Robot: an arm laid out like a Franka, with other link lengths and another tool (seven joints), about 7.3 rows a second.
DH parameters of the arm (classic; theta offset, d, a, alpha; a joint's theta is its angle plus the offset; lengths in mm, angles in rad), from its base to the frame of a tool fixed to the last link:
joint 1: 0 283.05 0 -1.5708
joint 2: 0 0 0 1.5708
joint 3: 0 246.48 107.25 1.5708
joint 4: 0 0 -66.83 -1.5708
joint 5: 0 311.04 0 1.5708
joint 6: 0 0 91.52 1.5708
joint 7: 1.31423 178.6 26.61 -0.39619
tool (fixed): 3.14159 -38.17 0 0
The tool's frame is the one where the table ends.
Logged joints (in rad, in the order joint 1, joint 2, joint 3, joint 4, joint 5, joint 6, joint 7), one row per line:
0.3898, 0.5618, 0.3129, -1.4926, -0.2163, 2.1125, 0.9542
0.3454, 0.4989, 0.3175, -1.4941, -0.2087, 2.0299, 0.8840
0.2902, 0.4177, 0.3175, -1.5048, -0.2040, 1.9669, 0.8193
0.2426, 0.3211, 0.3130, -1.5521, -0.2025, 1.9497, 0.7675
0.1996, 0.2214, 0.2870, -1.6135, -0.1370, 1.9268, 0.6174
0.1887, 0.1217, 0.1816, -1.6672, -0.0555, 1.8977, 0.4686
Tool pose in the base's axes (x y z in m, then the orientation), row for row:
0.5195, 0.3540, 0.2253, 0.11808, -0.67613, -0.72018, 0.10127
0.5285, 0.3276, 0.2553, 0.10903, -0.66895, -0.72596, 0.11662
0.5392, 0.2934, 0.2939, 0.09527, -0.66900, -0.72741, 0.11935
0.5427, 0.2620, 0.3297, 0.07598, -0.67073, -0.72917, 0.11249
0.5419, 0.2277, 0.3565, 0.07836, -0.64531, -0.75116, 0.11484
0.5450, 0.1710, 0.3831, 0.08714, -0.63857, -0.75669, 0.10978
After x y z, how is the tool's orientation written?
As a quaternion, w x y z.
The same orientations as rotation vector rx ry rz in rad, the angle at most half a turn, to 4 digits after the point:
-1.9779, -2.1068, 0.2962
-1.9671, -2.1348, 0.3429
-1.9831, -2.1562, 0.3538
-2.0110, -2.1862, 0.3373
-1.9320, -2.2489, 0.3438
-1.9019, -2.2537, 0.3270

